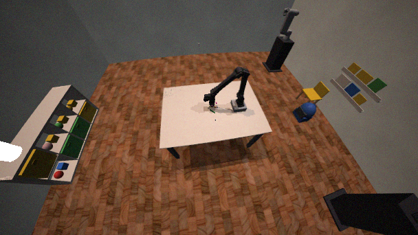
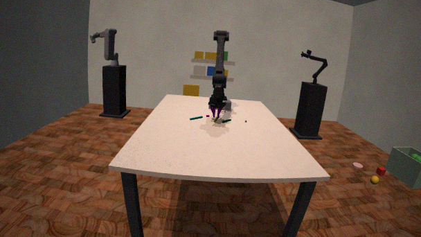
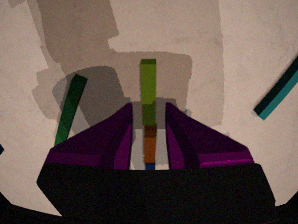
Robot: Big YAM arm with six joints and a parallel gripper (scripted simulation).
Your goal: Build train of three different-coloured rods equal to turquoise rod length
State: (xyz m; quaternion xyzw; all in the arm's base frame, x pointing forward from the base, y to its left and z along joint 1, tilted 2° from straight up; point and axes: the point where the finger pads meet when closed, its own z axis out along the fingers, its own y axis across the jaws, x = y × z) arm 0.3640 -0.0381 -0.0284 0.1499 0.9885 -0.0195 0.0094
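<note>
The lime rod is 20 mm below my hand. The rest, counted from my hand: magenta rod 70 mm behind, 50 mm to the right, 20 mm below; orange rod 40 mm behind, 20 mm below, 10 mm to the left; green rod 70 mm to the left, 20 mm below.
</note>
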